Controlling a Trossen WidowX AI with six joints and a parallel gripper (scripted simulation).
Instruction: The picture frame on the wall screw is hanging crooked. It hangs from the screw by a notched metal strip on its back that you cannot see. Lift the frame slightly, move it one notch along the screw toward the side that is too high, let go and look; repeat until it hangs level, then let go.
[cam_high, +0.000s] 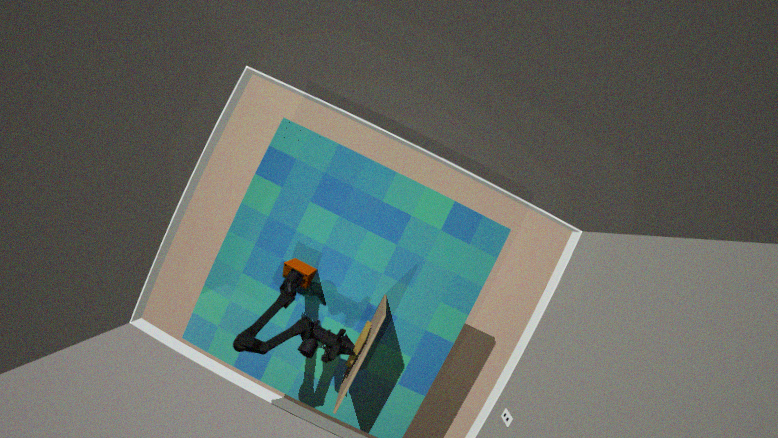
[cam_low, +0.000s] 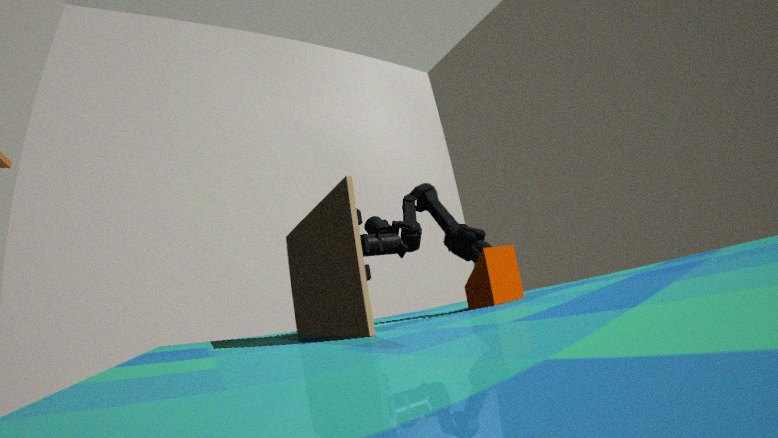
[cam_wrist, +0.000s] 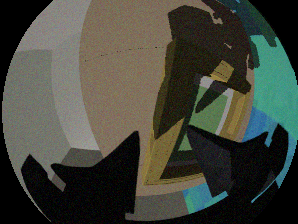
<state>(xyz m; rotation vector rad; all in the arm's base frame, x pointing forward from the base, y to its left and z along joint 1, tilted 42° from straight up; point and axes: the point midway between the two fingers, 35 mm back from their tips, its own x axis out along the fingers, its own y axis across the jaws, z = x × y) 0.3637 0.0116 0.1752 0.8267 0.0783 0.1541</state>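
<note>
Right now the picture frame is 10 mm ahead of my gripper tip, 20 mm to the left of it and 50 mm below it. The rest, counted from my gripper tip: wall panel: 20 mm ahead, 60 mm below.
</note>
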